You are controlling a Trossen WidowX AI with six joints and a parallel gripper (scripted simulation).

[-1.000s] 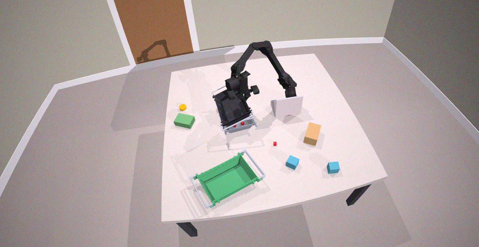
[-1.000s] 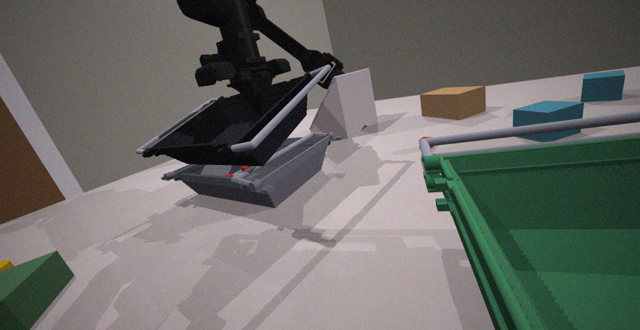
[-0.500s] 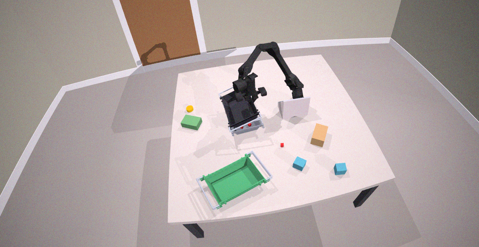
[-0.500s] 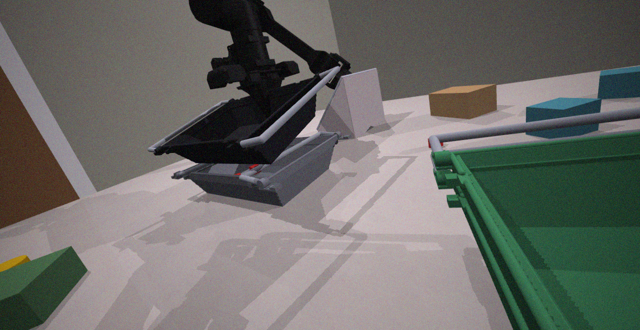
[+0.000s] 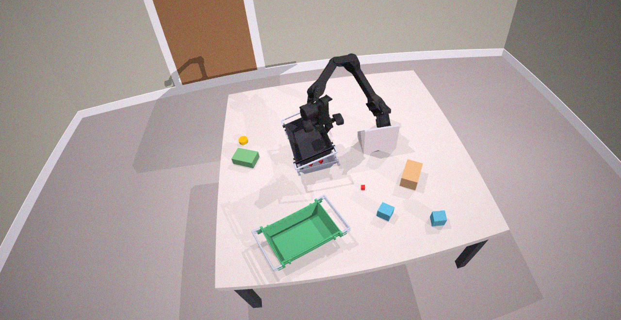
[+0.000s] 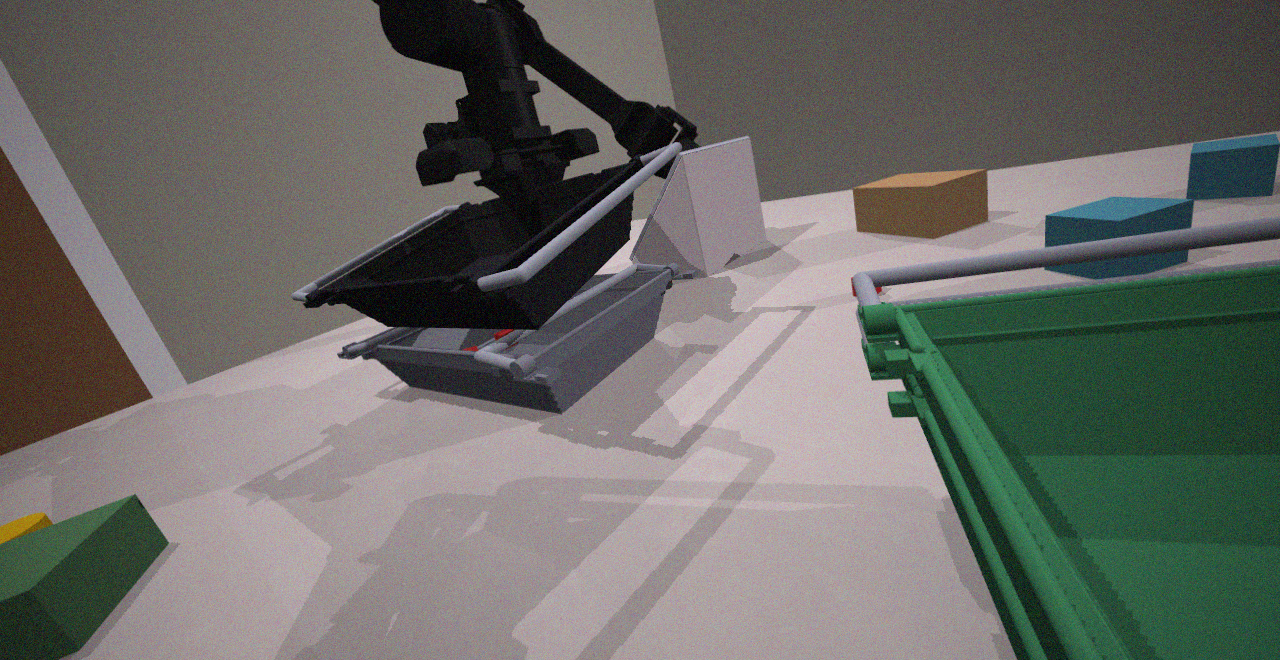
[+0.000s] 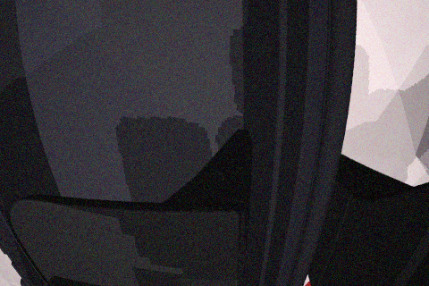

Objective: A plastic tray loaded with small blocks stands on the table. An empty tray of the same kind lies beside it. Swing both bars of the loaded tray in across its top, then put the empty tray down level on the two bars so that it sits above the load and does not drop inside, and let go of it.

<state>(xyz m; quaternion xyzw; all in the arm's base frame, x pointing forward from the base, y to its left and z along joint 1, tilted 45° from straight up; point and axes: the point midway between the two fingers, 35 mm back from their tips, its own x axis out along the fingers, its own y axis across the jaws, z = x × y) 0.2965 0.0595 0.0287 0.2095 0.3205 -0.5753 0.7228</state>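
Right now the black tray is 80 mm ahead of my gripper tip, 20 mm to the left of it and 20 mm above it. The rest, counted from my gripper tip: orange block 400 mm behind, 220 mm to the left, 80 mm below; then red block 250 mm to the left, 160 mm behind, 100 mm below; then green block 400 mm ahead, 90 mm below, 20 mm to the left.
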